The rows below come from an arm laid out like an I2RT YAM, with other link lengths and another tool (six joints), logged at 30 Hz.
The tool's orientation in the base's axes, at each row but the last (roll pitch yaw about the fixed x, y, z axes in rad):
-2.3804, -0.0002, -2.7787
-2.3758, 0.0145, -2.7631
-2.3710, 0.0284, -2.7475
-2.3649, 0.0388, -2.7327
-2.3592, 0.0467, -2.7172
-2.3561, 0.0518, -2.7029
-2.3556, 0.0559, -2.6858
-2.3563, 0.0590, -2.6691
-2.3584, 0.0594, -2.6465
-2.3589, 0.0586, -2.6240
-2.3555, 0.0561, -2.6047
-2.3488, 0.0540, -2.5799
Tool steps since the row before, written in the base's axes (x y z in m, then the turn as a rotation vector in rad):
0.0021, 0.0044, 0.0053, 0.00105, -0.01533, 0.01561
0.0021, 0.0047, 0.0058, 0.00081, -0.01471, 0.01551
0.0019, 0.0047, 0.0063, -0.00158, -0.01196, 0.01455
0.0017, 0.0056, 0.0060, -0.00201, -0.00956, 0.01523
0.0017, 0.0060, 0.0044, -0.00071, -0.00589, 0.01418
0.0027, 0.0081, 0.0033, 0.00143, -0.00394, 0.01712
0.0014, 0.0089, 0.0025, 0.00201, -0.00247, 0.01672
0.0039, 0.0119, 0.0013, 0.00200, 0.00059, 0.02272
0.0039, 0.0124, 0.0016, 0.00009, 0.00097, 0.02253
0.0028, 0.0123, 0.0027, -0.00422, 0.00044, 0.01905
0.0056, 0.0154, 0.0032, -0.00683, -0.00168, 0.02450
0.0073, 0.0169, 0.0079, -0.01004, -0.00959, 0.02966
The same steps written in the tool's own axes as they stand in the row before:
-0.0035, -0.0012, -0.0062, 0.00446, -0.02141, -0.00116
-0.0038, -0.0014, -0.0066, 0.00446, -0.02086, -0.00155
-0.0037, -0.0017, -0.0070, 0.00564, -0.01774, -0.00329
-0.0040, -0.0009, -0.0073, 0.00505, -0.01651, -0.00542
-0.0042, 0.0004, -0.0063, 0.00241, -0.01369, -0.00657
-0.0060, 0.0023, -0.0065, -0.00051, -0.01506, -0.00915
-0.0053, 0.0037, -0.0068, -0.00165, -0.01398, -0.00957
-0.0089, 0.0057, -0.0068, -0.00339, -0.01622, -0.01568
-0.0094, 0.0057, -0.0071, -0.00188, -0.01527, -0.01649
-0.0087, 0.0050, -0.0081, 0.00233, -0.01180, -0.01537
-0.0128, 0.0056, -0.0091, 0.00534, -0.01613, -0.01900
-0.0156, 0.0023, -0.0124, 0.01198, -0.02356, -0.01933

